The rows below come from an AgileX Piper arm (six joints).
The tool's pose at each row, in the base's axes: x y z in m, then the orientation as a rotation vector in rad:
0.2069 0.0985 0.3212 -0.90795 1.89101 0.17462
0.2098 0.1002 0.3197 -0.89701 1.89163 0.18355
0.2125 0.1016 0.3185 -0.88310 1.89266 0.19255
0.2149 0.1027 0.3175 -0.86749 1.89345 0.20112
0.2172 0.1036 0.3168 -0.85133 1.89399 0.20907
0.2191 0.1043 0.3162 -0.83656 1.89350 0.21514
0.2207 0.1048 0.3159 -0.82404 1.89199 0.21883
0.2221 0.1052 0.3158 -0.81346 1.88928 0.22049
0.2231 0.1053 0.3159 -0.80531 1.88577 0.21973
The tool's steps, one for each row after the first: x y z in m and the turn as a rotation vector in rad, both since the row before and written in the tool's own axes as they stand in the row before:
-0.0003 -0.0003 0.0037 -0.00038 -0.00495 0.01073
-0.0003 -0.0005 0.0032 0.00101 -0.00541 0.01278
-0.0003 -0.0005 0.0028 0.00218 -0.00594 0.01361
-0.0004 -0.0007 0.0024 0.00289 -0.00610 0.01364
-0.0003 -0.0006 0.0020 0.00356 -0.00611 0.01165
-0.0004 -0.0006 0.0016 0.00414 -0.00579 0.00891
-0.0004 -0.0006 0.0013 0.00467 -0.00583 0.00644
-0.0004 -0.0006 0.0007 0.00516 -0.00530 0.00362

